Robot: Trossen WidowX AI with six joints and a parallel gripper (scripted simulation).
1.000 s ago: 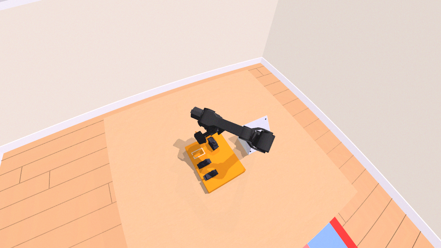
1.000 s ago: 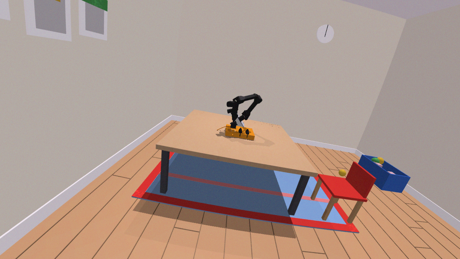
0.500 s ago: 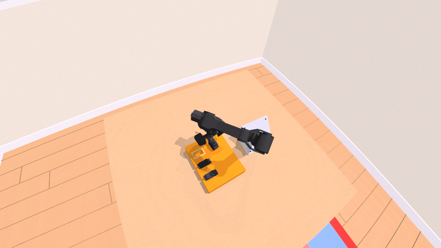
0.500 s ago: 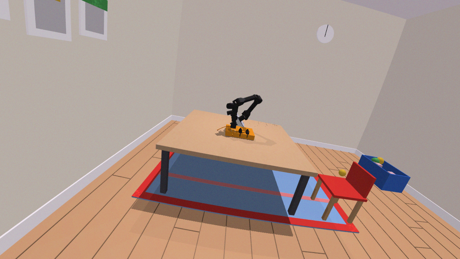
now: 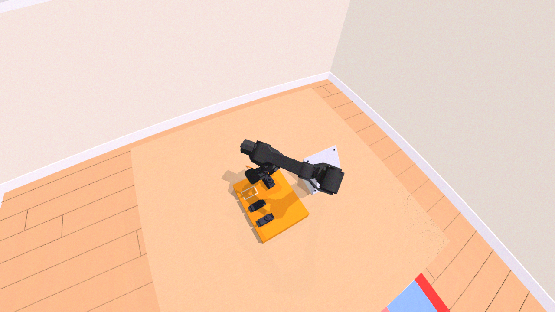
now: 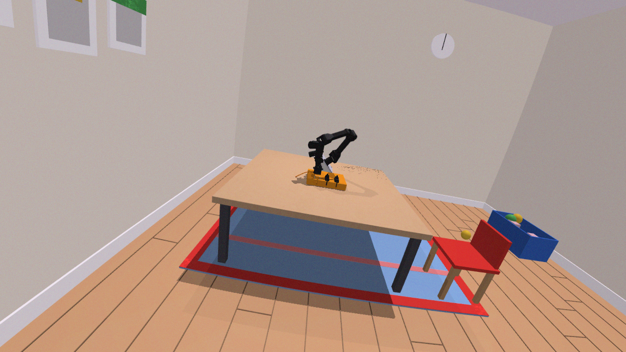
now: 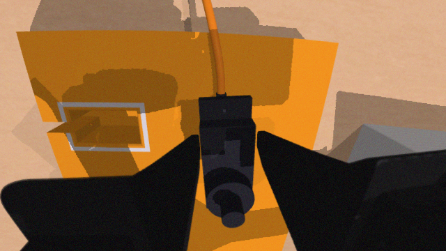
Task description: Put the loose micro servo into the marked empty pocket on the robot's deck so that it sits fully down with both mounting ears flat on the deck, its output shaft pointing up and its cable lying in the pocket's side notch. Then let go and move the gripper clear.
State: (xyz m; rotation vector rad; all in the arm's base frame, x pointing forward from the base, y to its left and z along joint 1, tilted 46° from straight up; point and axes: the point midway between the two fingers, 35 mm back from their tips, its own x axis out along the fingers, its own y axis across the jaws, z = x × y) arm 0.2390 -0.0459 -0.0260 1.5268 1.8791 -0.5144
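Right now the orange deck is 90 mm to the left of my gripper tip, 70 mm below it and 20 mm behind it.
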